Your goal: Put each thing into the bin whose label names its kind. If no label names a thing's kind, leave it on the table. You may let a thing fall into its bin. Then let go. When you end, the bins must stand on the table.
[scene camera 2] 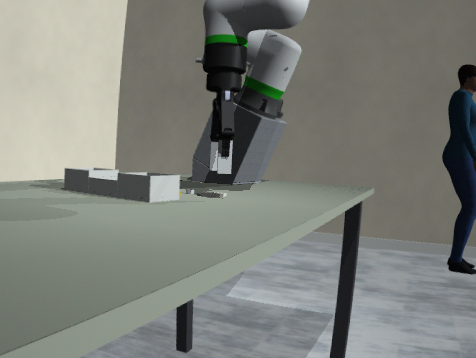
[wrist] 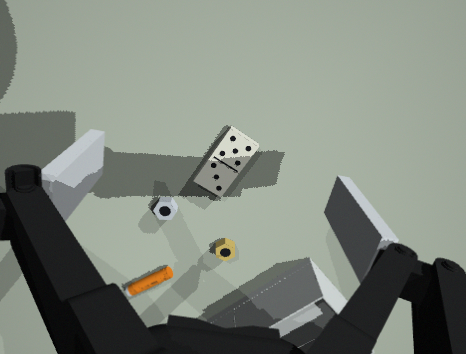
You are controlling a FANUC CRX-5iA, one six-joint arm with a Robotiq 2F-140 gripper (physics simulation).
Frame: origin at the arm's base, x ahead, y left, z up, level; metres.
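Seen in the pictures: gripper, between the fingertips: (scene camera 2: 219, 172) (wrist: 221, 174); arm's base, origin of its link: (scene camera 2: 253, 109).
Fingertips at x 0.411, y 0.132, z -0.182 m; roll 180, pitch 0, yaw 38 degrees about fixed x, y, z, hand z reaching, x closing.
Observation:
Offsets run from my fingertips to a thing's middle. "*": to the spot under its first point. Level surfaces: height alone.
A white domino with black dots @(0.005 m right, 0.011 m ahead, 0.047 m down) (wrist: 226, 162) (scene camera 2: 222, 195) lies flat on the table, partly in shadow. A silver hex nut @(0.066 m right, 0.009 m ahead, 0.047 m down) (wrist: 165, 209) (scene camera 2: 189, 191) lies beside it. A yellow hex nut @(0.057 m right, 0.071 m ahead, 0.047 m down) (wrist: 225, 249) (scene camera 2: 181, 193) lies nearer the bins. An orange stick-like piece @(0.130 m right, 0.052 m ahead, 0.046 m down) (wrist: 150, 280) lies to the left of the yellow nut in the wrist view. My gripper (scene camera 2: 220, 162) (wrist: 221, 174) is open and empty above the table, with the domino between its widely parted fingers in the wrist view. A grey bin @(0.137 m right, 0.166 m ahead, 0.028 m down) (scene camera 2: 165, 188) (wrist: 267, 291) shows in part in the wrist view; no label is readable.
A middle bin (scene camera 2: 104, 186) and a far-left bin @(* 0.221 m right, 0.205 m ahead, 0.026 m down) (scene camera 2: 76, 179) stand in a row with the grey bin on the green table @(0.051 m down) (scene camera 2: 225, 225). The robot's grey pedestal (scene camera 2: 257, 150) stands behind the gripper. A person in blue (scene camera 2: 461, 120) stands at the right, beyond the table.

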